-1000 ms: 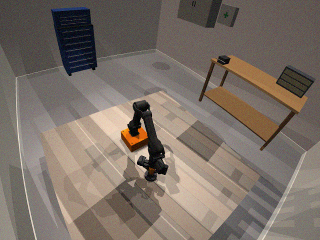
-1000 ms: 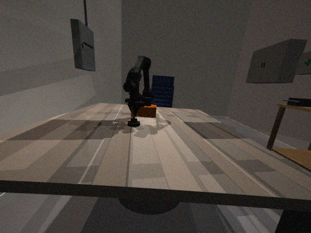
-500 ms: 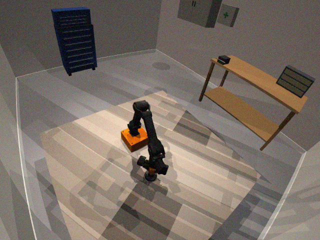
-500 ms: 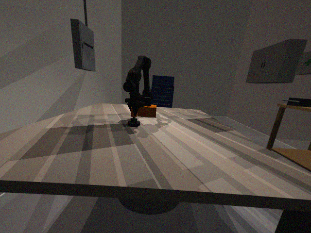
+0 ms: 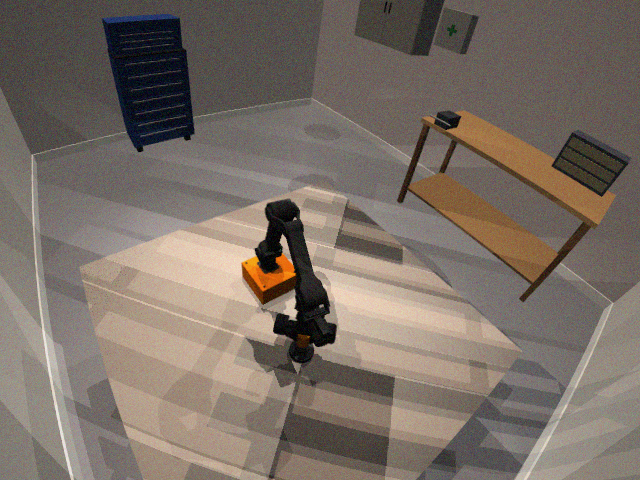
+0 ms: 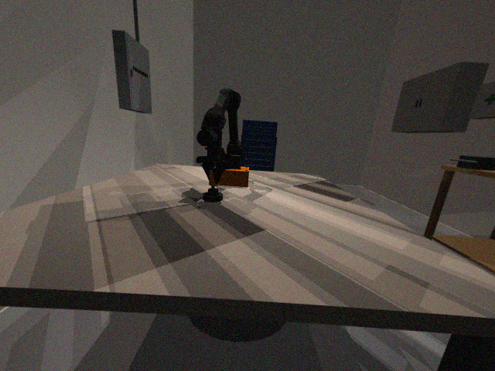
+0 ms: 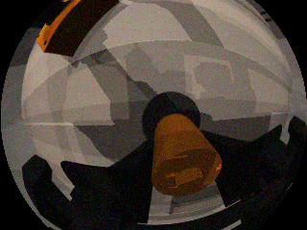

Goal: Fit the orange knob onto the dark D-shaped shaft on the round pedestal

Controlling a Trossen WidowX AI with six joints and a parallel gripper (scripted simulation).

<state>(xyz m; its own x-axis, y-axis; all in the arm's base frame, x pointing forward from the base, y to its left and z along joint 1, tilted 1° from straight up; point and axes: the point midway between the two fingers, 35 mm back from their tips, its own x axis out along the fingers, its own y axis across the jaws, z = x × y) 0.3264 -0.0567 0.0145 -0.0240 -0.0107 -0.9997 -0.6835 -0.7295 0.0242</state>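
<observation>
Now: gripper tip 20 mm below the knob. Round my gripper tip: dark round pedestal: 40 mm below.
</observation>
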